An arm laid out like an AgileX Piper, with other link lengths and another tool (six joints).
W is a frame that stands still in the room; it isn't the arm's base.
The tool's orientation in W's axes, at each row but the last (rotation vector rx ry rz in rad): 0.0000 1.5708 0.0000; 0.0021 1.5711 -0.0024; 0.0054 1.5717 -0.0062; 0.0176 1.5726 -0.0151; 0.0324 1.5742 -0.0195; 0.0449 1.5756 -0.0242; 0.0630 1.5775 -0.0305
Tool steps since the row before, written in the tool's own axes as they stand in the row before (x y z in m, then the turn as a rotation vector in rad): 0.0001 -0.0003 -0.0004 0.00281 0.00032 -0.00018; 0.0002 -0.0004 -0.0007 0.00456 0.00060 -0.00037; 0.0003 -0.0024 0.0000 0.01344 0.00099 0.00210; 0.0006 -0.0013 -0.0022 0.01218 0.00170 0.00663; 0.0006 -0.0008 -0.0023 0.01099 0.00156 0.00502; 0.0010 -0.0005 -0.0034 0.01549 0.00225 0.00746; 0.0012 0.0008 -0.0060 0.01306 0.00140 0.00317
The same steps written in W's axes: -0.0004 -0.0003 -0.0001 -0.00018 0.00032 -0.00281; -0.0007 -0.0004 -0.0002 -0.00037 0.00060 -0.00456; 0.0000 -0.0024 -0.0003 0.00209 0.00097 -0.01344; -0.0022 -0.0013 -0.0006 0.00664 0.00158 -0.01219; -0.0023 -0.0007 -0.0006 0.00503 0.00148 -0.01100; -0.0034 -0.0003 -0.0010 0.00748 0.00213 -0.01550; -0.0059 0.0012 -0.0011 0.00316 0.00148 -0.01305
